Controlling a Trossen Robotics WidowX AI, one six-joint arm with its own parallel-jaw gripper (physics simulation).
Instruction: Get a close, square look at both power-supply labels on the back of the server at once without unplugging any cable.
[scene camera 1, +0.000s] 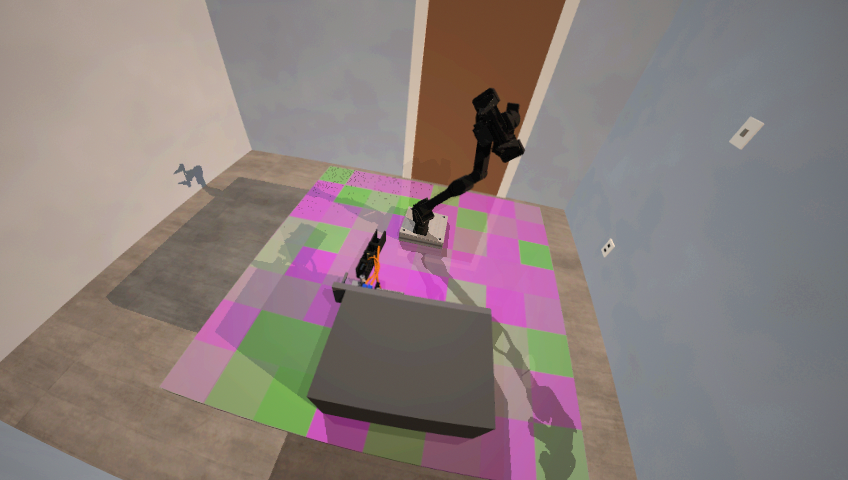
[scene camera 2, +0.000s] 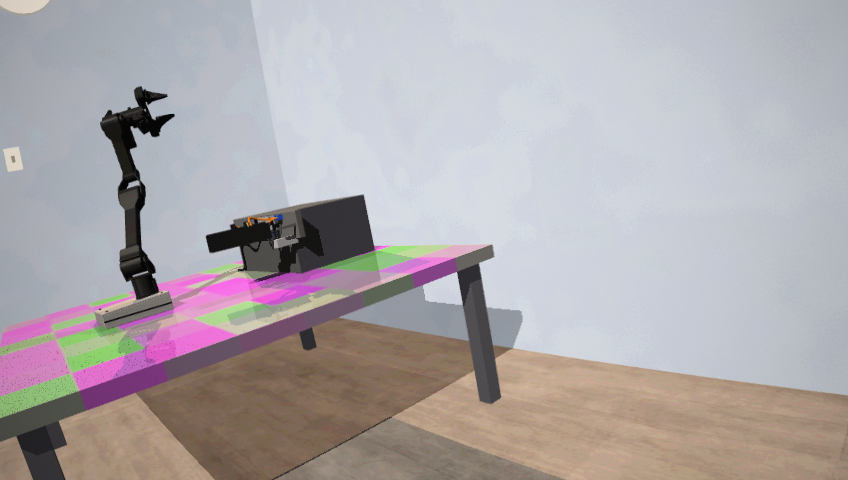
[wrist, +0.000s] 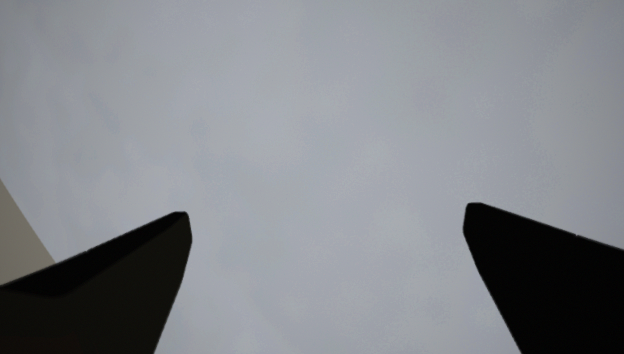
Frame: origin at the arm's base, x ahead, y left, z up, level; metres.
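Where they show: gripper, fingertip midpoint: (scene camera 1: 488, 131) (scene camera 2: 171, 105) (wrist: 328, 222); arm's base, link origin: (scene camera 1: 420, 229) (scene camera 2: 147, 295).
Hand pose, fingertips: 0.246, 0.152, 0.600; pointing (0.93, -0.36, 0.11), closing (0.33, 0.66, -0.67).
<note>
Things, the pixels of their centre, and the offset from my fingertips, as dx, dy, dz. "spot": a spot on its surface instead.
- black bar-like part, surface spot: (scene camera 2: 229, 239) spot: +0.007, -0.301, -0.484
- blue piece, surface spot: (scene camera 1: 367, 287) (scene camera 2: 278, 215) spot: +0.210, -0.242, -0.449
A dark grey box-shaped server (scene camera 1: 404, 362) (scene camera 2: 342, 228) stands on the checkered table (scene camera 1: 285, 339) (scene camera 2: 205, 366). A black bar-like part (scene camera 1: 367, 256) (scene camera 2: 229, 239) sticks out from its back toward the arm's side. Orange cables (scene camera 1: 377, 261) (scene camera 2: 261, 220) run along this part, with a blue piece (scene camera 1: 367, 286) (scene camera 2: 278, 217) near the server. The power-supply labels cannot be made out in any view. My gripper (scene camera 1: 501, 123) (scene camera 2: 170, 105) (wrist: 328, 222) is open and empty, high above the table and well apart from the server. The wrist view faces a pale blue-grey wall, with both fingertips wide apart.
The arm's light base plate (scene camera 1: 423, 237) (scene camera 2: 133, 311) is on the table, near the black part's outer end. A brown door (scene camera 1: 487, 59) is behind the arm. A wall outlet (scene camera 1: 607, 247) and a switch plate (scene camera 1: 746, 132) are on the right wall in the first scene view.
</note>
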